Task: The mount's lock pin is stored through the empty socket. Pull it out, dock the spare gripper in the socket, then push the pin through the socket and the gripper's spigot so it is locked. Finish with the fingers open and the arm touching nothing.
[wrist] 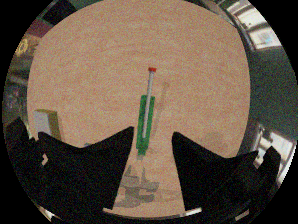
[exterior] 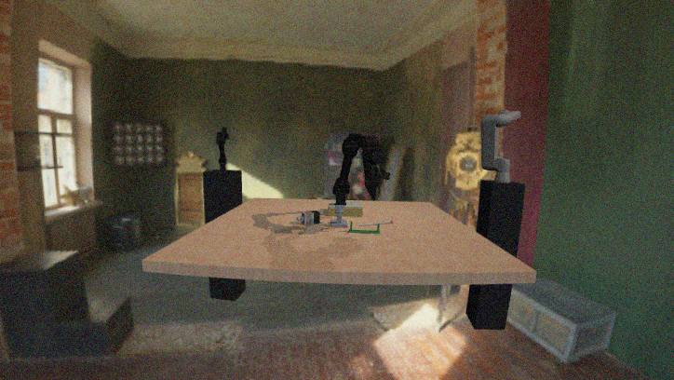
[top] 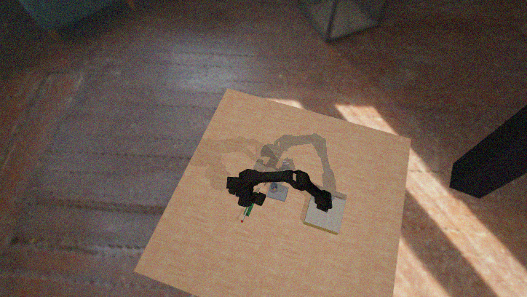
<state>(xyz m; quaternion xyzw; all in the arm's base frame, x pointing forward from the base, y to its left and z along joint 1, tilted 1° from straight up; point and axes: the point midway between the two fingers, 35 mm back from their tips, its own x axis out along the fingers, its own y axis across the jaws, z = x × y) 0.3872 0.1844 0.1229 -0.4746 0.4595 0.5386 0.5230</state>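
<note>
My gripper tip is now 130 mm above the green pin cradle and 40 mm to the left of it. From my gripper tip the other things lie so: spare gripper 320 mm to the right, 120 mm below, 110 mm behind; then grey mount socket 160 mm to the right, 110 mm behind, 100 mm below.
</note>
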